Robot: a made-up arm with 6 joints.
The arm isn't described. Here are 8 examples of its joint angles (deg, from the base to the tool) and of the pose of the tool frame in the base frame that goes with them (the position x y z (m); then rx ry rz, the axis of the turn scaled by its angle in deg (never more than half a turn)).
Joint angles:
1: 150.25 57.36 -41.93 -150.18 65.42 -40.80
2: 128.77 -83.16 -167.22 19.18 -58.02 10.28
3: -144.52 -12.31 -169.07 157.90 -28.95 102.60
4: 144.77 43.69 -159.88 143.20 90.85 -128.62
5: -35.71 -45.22 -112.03 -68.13 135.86 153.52
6: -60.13 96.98 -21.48 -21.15 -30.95 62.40
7: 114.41 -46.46 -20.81 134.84 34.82 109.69
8: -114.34 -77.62 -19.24 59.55 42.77 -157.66
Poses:
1: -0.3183 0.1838 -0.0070 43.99 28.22 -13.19
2: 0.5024 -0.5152 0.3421 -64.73 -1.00 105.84
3: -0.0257 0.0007 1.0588 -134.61 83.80 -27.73
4: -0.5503 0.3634 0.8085 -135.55 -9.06 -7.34
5: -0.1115 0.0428 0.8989 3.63 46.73 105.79
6: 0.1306 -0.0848 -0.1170 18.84 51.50 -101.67
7: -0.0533 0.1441 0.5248 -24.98 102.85 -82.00
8: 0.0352 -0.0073 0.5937 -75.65 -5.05 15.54
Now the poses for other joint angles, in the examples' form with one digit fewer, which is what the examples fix.
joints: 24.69 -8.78 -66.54 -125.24 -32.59 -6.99
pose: 0.265 0.293 0.620 -46.1 -73.9 153.0
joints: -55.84 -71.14 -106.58 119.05 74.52 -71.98
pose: -0.176 0.397 0.929 -7.9 -125.6 85.5
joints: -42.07 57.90 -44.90 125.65 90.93 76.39
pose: 0.395 -0.205 0.057 -60.8 -72.3 84.2
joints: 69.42 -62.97 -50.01 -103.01 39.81 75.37
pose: -0.005 0.039 0.769 17.0 -115.6 21.5
